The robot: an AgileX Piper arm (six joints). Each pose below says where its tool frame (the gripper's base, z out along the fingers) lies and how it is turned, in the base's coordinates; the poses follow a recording.
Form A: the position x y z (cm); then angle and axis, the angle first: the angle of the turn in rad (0 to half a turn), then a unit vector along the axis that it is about.
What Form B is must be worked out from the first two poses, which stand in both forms.
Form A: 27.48 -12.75 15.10 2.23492 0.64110 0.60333 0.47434
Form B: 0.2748 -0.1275 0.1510 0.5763 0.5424 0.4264 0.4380
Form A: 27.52 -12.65 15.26 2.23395 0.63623 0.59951 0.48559
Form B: 0.2752 -0.1265 0.1526 0.5718 0.5388 0.4364 0.4384
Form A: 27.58 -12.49 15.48 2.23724 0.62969 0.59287 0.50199
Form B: 0.2758 -0.1249 0.1548 0.5664 0.5333 0.4515 0.4369
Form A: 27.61 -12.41 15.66 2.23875 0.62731 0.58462 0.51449
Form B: 0.2761 -0.1241 0.1566 0.5645 0.5261 0.4630 0.4362
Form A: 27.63 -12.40 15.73 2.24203 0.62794 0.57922 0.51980
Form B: 0.2763 -0.1240 0.1573 0.5655 0.5216 0.4681 0.4348
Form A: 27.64 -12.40 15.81 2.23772 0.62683 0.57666 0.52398
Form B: 0.2764 -0.1240 0.1581 0.5639 0.5188 0.4714 0.4367
